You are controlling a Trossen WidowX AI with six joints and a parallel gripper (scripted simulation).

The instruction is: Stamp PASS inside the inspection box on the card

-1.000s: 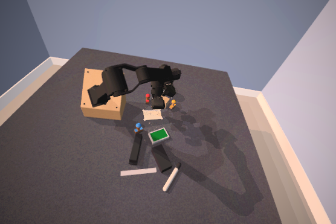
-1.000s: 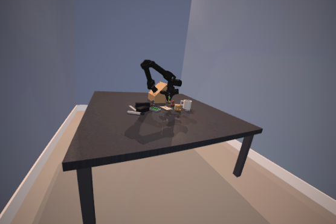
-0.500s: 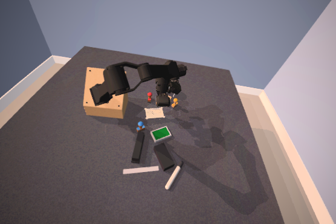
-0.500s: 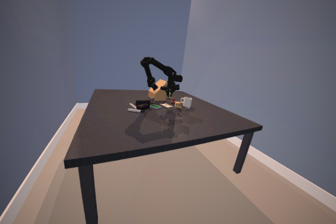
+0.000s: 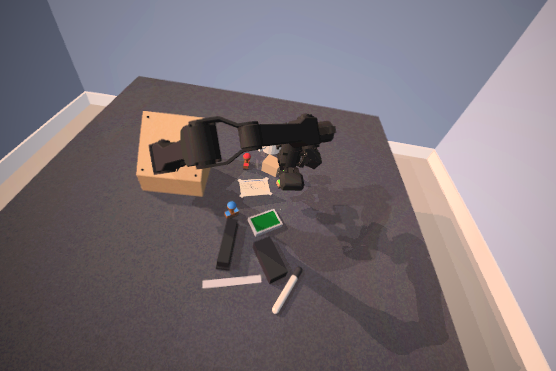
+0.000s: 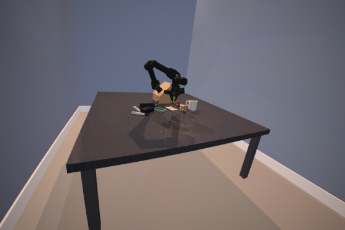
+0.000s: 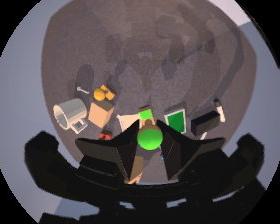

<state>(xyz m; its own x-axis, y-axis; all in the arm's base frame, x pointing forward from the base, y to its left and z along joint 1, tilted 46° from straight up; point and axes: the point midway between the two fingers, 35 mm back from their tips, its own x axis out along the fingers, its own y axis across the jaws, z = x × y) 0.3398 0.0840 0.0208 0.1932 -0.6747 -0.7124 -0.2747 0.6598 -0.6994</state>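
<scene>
My gripper tip is now 11 cm to the left of the green ink pad, 9 cm above it and 3 cm past it. From my gripper tip the other things lie so: white card 10 cm below, 9 cm behind, 2 cm to the left; orange-knobbed stamp 11 cm to the left, 8 cm below, 1 cm ahead; green-knobbed stamp right at my gripper tip.
</scene>
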